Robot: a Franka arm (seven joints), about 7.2 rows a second.
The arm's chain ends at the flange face. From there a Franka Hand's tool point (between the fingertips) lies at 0.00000 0.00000 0.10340 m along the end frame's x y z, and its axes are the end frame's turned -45 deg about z.
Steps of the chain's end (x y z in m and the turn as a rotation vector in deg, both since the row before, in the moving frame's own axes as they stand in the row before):
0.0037, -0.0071, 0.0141, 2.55, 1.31, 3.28
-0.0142, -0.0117, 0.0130, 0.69, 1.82, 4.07
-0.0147, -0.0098, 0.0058, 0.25, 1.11, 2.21
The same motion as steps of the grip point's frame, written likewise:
0.0126, -0.0038, 0.0140, 0.88, 2.73, 3.28
0.0014, -0.0168, 0.0129, -0.80, 1.77, 4.07
-0.0018, -0.0162, 0.0058, -0.61, 0.96, 2.21

